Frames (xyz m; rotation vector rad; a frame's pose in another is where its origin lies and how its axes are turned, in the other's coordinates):
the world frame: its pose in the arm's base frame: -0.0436 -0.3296 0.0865 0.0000 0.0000 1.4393
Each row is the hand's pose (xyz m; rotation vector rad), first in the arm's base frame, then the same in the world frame.
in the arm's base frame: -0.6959 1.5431 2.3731 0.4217 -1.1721 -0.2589
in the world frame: 1.7710 0.8922 2.2866 -0.5087 -1.2951 -1.4858
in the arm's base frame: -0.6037 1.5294 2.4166 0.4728 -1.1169 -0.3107
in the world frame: 1.7695 0.7990 2.3301 -0.4282 -1.2956 -1.5470
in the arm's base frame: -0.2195 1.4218 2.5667 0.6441 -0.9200 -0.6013
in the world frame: 1.7132 0.4040 2.4802 -0.1428 -1.3067 -1.8577
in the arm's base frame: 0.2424 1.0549 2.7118 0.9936 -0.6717 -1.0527
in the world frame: 1.4100 -0.1020 2.6253 0.3790 -1.4440 -2.2625
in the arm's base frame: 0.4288 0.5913 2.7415 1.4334 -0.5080 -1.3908
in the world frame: 0.9749 -0.3476 2.6550 0.9681 -1.7284 -2.4241
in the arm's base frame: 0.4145 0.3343 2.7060 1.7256 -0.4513 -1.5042
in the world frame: 0.7182 -0.3671 2.6195 -1.1686 1.7253 2.0901
